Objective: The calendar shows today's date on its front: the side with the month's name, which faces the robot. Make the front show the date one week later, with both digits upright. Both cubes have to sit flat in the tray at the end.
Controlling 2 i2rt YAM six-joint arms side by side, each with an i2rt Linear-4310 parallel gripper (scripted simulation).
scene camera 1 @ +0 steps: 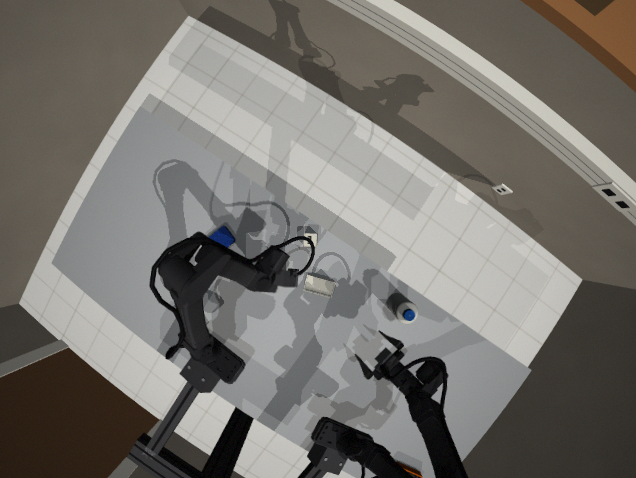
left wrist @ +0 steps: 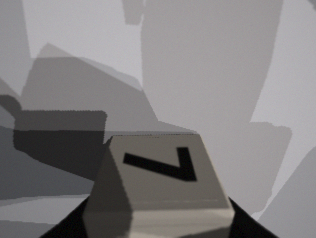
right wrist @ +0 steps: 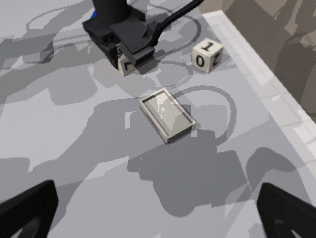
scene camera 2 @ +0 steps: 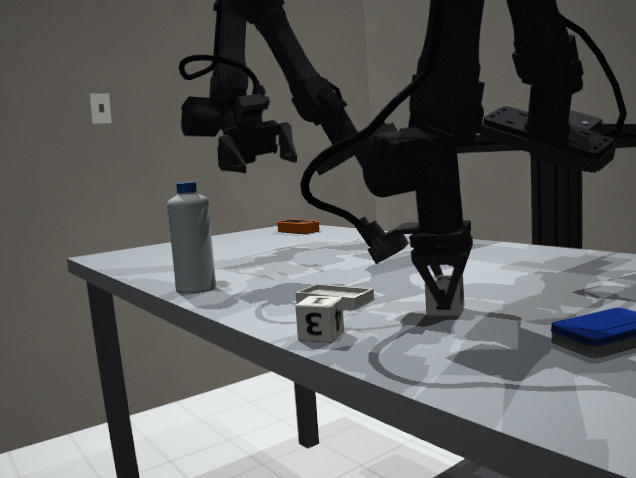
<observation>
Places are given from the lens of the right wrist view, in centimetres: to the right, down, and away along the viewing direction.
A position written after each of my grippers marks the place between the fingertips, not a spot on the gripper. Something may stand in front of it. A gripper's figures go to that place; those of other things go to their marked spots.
my left gripper (right wrist: 123, 62): -8, -13, 46
my right gripper (right wrist: 158, 191): 0, 3, 10
calendar tray (right wrist: 170, 119): 2, 0, 36
</observation>
